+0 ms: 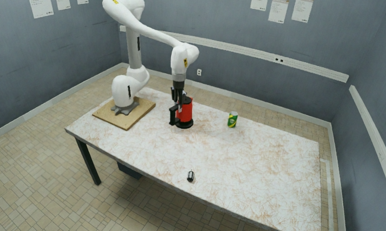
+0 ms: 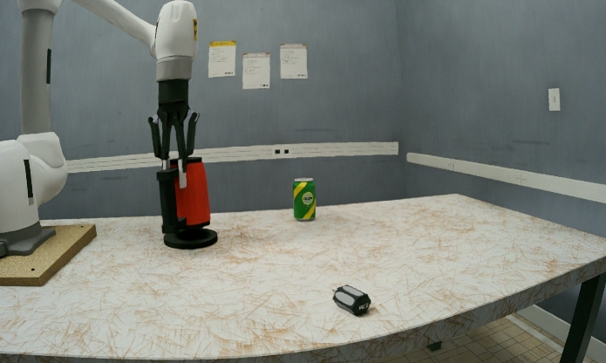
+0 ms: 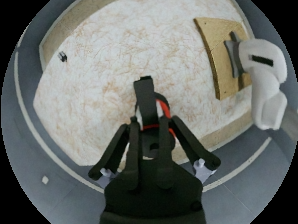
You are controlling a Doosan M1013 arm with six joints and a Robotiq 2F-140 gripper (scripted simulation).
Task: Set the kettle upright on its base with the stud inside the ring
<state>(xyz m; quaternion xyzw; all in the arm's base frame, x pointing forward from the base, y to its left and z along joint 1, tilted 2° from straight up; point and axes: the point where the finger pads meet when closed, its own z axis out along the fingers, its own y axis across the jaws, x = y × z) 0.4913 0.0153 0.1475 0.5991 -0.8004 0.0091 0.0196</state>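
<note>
My gripper is now 5 cm above the red kettle, 3 cm to the right of it and 1 cm short of it. Round my hand: yellow can: 36 cm ahead, 21 cm to the left, 12 cm below; small black object: 37 cm to the right, 27 cm ahead, 17 cm below; kettle base: 17 cm below, 7 cm to the left, 2 cm ahead.
</note>
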